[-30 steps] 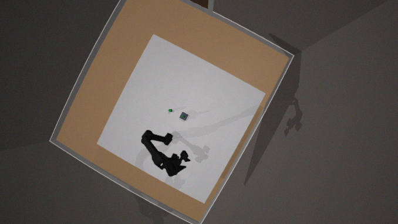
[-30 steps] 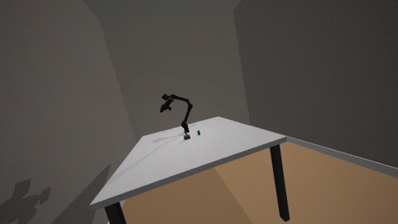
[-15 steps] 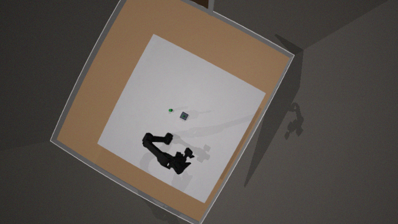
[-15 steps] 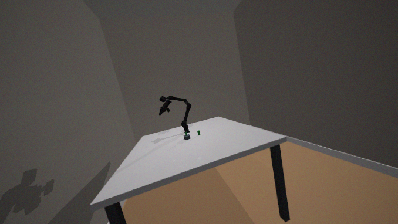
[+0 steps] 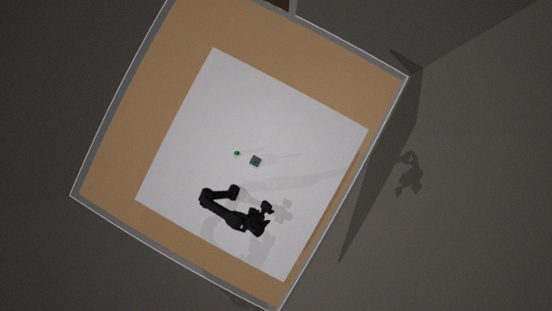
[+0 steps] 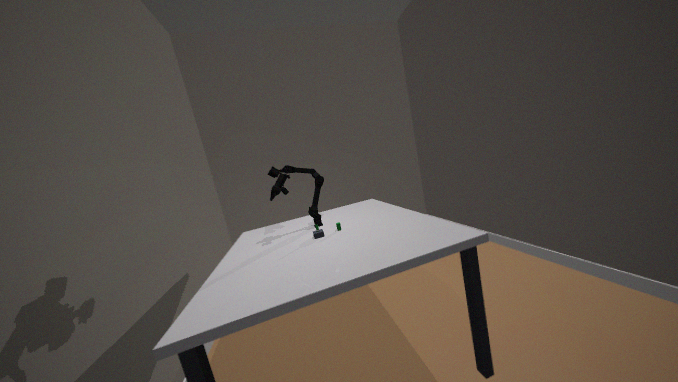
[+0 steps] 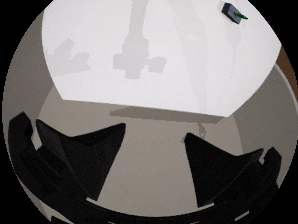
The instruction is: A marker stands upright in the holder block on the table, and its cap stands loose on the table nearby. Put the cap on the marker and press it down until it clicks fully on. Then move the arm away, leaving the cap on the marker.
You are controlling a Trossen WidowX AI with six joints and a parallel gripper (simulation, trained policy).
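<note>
The green cap lies 19 cm ahead of my gripper tip, 40 cm to the left of it and 26 cm below it. Also, from my gripper tip: green marker (21 cm ahead, 26 cm to the left, 21 cm below); then grey holder block (21 cm ahead, 26 cm to the left, 26 cm below).
</note>
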